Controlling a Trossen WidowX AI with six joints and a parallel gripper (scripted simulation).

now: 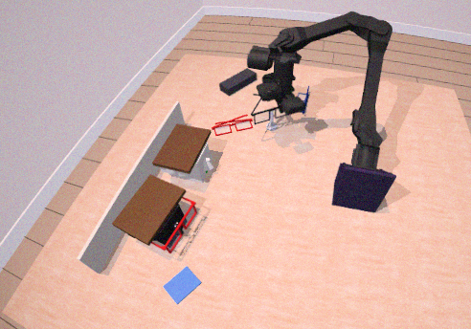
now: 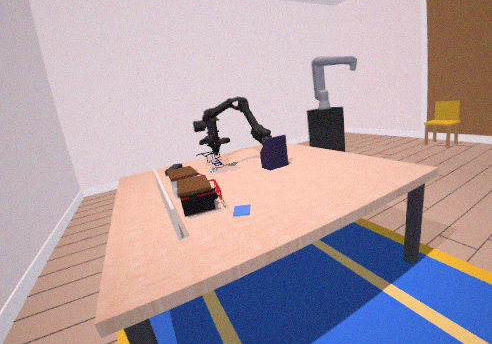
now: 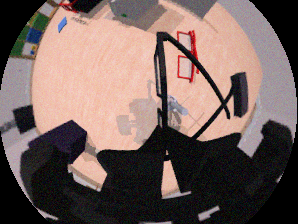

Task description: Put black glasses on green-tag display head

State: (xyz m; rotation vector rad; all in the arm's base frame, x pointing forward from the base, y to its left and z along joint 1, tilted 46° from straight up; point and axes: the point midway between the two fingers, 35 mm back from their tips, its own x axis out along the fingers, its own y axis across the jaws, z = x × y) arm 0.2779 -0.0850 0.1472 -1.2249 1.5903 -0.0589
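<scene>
Now: gripper tip 40 mm short of the white stand, 20 mm to the left of it and 70 mm above it. From my gripper tip the other things lie so: dark case (250 mm ahead, 230 mm to the right, 80 mm below); display head (190 mm ahead, 460 mm to the left, 40 mm below); blue card (70 mm ahead, 590 mm to the left, 90 mm below).
</scene>
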